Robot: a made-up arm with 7 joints. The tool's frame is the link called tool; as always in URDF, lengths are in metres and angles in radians. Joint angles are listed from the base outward. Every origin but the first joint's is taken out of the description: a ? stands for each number. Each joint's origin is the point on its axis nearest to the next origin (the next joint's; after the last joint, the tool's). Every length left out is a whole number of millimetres.
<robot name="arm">
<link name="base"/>
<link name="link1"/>
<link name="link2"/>
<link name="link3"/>
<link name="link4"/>
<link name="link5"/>
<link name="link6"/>
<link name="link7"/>
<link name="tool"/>
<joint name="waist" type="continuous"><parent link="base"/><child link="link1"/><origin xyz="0.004 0.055 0.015" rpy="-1.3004 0.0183 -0.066"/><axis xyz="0 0 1"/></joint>
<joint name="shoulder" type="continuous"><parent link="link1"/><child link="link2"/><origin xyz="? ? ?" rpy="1.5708 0 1.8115"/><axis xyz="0 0 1"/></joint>
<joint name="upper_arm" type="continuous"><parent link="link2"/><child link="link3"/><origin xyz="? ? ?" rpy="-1.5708 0 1.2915"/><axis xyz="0 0 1"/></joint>
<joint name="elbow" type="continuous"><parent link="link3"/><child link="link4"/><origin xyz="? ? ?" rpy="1.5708 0 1.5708"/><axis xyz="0 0 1"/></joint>
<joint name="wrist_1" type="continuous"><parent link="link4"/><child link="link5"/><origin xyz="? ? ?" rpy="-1.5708 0 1.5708"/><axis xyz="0 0 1"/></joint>
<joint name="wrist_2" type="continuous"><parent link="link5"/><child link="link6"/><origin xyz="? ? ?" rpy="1.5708 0 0"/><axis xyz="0 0 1"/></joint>
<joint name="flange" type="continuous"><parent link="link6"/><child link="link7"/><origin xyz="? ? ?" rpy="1.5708 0 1.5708"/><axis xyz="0 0 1"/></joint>
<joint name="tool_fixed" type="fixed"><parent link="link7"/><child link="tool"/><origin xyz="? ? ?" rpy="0 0 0"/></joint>
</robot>
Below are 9 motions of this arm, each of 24 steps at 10 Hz.
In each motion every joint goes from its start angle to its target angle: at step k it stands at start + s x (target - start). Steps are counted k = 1, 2, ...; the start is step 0. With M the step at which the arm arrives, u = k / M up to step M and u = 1 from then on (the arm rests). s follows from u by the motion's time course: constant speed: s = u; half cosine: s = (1 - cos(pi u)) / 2; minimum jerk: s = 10 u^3 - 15 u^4 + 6 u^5.
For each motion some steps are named. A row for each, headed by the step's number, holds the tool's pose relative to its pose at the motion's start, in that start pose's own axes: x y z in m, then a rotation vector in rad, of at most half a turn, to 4 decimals.
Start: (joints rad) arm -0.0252 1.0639 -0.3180 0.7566 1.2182 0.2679 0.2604
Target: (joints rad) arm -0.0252 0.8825 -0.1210 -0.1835 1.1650 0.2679 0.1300
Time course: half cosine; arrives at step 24
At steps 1, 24:
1: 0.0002 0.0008 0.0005 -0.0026 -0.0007 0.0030
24: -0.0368 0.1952 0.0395 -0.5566 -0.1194 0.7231

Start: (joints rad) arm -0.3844 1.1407 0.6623 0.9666 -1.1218 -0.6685 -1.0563
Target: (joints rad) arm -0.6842 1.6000 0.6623 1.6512 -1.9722 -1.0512 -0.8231
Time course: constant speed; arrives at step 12
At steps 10, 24:
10: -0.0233 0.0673 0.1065 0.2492 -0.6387 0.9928
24: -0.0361 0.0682 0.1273 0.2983 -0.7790 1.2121

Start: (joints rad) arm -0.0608 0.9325 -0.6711 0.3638 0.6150 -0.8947 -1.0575
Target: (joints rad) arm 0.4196 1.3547 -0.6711 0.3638 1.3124 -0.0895 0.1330
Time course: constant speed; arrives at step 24
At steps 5, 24:
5: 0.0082 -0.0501 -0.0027 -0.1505 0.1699 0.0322
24: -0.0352 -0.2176 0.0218 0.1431 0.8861 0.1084

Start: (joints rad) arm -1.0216 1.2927 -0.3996 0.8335 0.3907 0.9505 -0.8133
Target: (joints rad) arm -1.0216 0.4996 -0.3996 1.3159 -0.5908 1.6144 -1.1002
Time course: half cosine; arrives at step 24
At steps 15, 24:
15: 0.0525 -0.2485 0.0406 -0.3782 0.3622 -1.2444
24: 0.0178 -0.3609 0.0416 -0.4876 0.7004 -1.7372

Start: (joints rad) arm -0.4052 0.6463 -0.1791 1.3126 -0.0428 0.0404 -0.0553
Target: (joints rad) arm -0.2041 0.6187 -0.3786 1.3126 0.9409 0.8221 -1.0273
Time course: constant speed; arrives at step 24
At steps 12, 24:
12: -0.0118 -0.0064 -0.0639 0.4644 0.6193 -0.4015
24: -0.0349 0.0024 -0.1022 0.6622 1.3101 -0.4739

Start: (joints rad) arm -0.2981 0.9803 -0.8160 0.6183 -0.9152 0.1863 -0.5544
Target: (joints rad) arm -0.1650 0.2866 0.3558 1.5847 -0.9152 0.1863 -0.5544
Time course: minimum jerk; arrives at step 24
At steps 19, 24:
19: 0.0913 -0.1184 -0.1759 -1.4035 -0.2351 0.2624
24: 0.0995 -0.1453 -0.1873 -1.5228 -0.2112 0.2573

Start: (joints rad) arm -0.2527 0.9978 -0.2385 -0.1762 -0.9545 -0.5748 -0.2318
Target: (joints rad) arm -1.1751 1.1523 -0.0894 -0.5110 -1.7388 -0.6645 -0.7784
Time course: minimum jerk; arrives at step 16
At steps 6, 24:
6: 0.0705 0.0116 0.0602 -0.0468 -0.3502 -0.2173
24: 0.1496 -0.0243 0.2567 -0.0530 -1.1574 -0.9951

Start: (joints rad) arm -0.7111 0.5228 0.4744 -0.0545 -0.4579 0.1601 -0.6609
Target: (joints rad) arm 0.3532 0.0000 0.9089 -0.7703 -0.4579 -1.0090 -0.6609
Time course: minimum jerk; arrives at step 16
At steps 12, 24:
12: -0.2575 -0.1571 0.1086 0.8421 -0.3140 0.2242
24: -0.2711 -0.1822 0.1358 0.9731 -0.3103 0.1870

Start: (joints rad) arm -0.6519 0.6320 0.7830 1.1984 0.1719 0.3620 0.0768
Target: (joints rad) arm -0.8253 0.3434 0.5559 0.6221 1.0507 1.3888 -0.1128
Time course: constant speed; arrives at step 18
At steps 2, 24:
2: -0.0044 -0.0135 0.0054 0.1065 0.0448 -0.0049
24: -0.0920 -0.0890 0.0634 0.4997 0.3141 0.4067

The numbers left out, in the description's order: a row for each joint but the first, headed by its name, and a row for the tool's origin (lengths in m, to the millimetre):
shoulder: -0.005 0.02 0
upper_arm: 0.253 -0.063 0
elbow: 0.003 -0.021 0
wrist_1: -0.158 -0.013 0
wrist_2: 0 0 0
flange: 0 0.061 0
tool: 0 0 0

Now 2 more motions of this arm.
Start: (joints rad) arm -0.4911 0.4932 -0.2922 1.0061 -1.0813 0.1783 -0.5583
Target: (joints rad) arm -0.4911 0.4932 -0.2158 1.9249 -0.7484 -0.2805 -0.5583
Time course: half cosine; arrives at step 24
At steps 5, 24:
5: -0.0109 0.0155 -0.0064 0.0145 0.0035 0.0881
24: -0.1412 0.0827 -0.0728 0.1613 0.2404 0.7123

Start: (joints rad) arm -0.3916 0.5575 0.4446 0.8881 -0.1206 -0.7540 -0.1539
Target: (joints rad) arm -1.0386 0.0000 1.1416 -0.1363 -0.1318 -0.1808 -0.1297
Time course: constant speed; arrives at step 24
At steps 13, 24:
13: 0.0879 -0.0448 0.1201 -0.4505 -0.4182 0.3627
24: 0.0817 -0.0490 0.2044 -0.7885 -0.6323 0.6532

